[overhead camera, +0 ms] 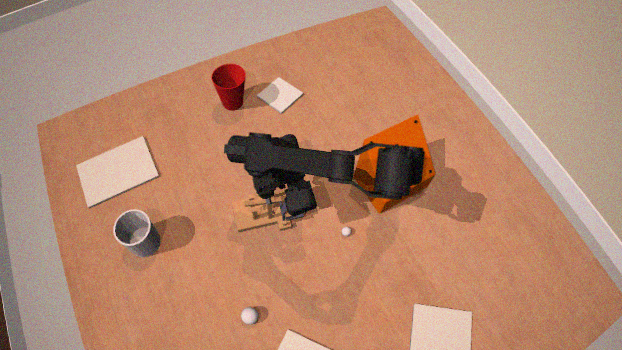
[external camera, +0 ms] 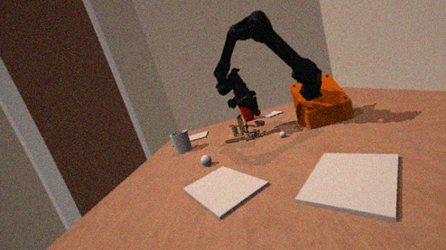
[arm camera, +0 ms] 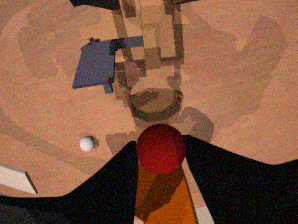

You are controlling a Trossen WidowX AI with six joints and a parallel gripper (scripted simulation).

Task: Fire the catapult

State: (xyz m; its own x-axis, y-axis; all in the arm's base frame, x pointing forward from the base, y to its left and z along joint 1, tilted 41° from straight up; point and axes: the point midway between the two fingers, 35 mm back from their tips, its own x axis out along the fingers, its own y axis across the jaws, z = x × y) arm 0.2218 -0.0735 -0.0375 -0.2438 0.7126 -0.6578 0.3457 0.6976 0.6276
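Right now the wooden catapult is 7 cm ahead of my gripper tip, 4 cm below it and 1 cm to the right of it. From my gripper tip the other things lie so: larger white ball (27 cm ahead, 17 cm to the left, 8 cm below); small white ball (13 cm to the left, 8 cm below, 5 cm behind); red ball (1 cm above).
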